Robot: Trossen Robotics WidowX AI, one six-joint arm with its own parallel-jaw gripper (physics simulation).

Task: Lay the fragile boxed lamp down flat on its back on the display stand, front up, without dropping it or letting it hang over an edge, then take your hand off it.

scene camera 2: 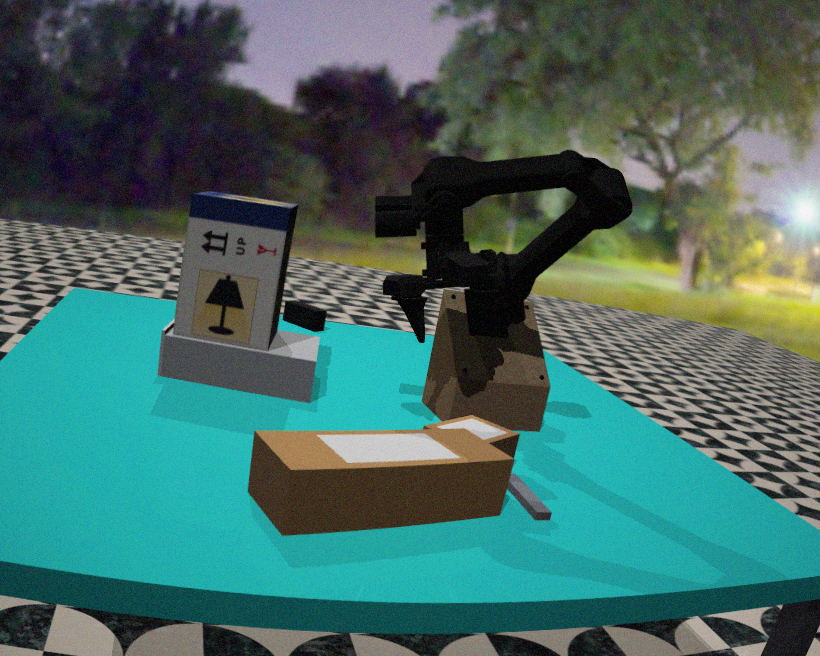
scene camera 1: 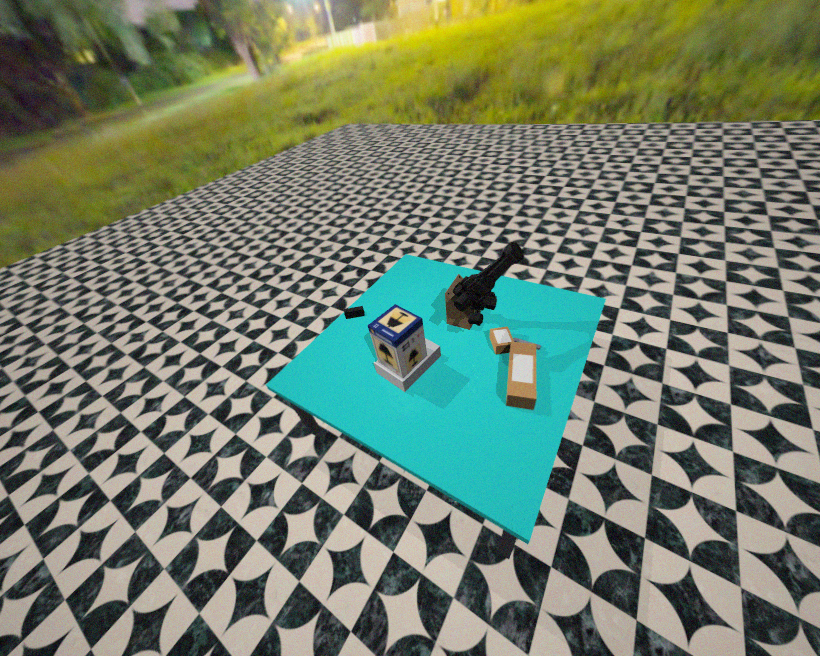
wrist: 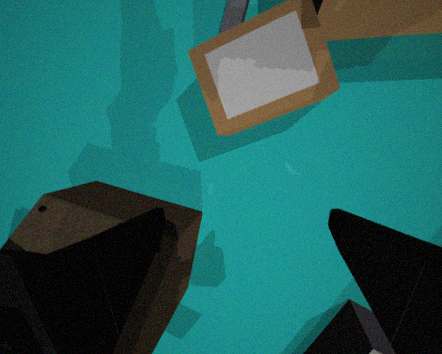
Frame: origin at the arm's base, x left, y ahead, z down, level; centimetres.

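Where they show: gripper, fingertip midpoint: (scene camera 2: 447, 339) (wrist: 245, 216); arm's base, link origin: (scene camera 2: 488, 321) (scene camera 1: 458, 292).
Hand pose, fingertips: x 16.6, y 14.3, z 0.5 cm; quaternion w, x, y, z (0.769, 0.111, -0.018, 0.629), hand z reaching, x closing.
Things, the pixels of their centre, and the offset from my fingertips. "*": a spot on its surface instead.
- boxed lamp, surface spot: (scene camera 2: 229, 273) * dx -19.5, dy +31.8, dz -2.6 cm
- long cardboard box, body centre: (scene camera 2: 383, 477) (scene camera 1: 521, 373) dx +24.3, dy +15.2, dz +12.5 cm
- grey bar, body centre: (scene camera 2: 524, 496) (scene camera 1: 526, 343) dx +21.5, dy -6.6, dz +15.9 cm
- black block, body centre: (scene camera 2: 304, 315) (scene camera 1: 354, 312) dx -74.3, dy +6.0, dz +14.0 cm
The boxed lamp (scene camera 1: 400, 345) (scene camera 2: 229, 273), white with a blue top band and lamp pictures, stands upright on the grey display stand (scene camera 1: 432, 353) (scene camera 2: 235, 369). It covers one part of the stand's top; the rest of the top shows beside it. In scene camera 2 a side with the lamp picture and UP arrows faces the camera. My gripper (scene camera 2: 451, 329) (wrist: 245, 216) is open and empty, pointing down near the arm's base, apart from the lamp box. In scene camera 1 the dark arm hides its opening. Which lamp side is the front I cannot tell.
A long cardboard box (scene camera 1: 523, 369) (scene camera 2: 382, 495) and a small one (scene camera 1: 501, 338) (wrist: 260, 65) lie near the arm's wooden base (scene camera 1: 454, 311) (scene camera 2: 519, 369). A grey bar (scene camera 2: 530, 497) (wrist: 234, 15) lies beside them. A black block (scene camera 1: 353, 312) (scene camera 2: 304, 316) is at the table's edge.
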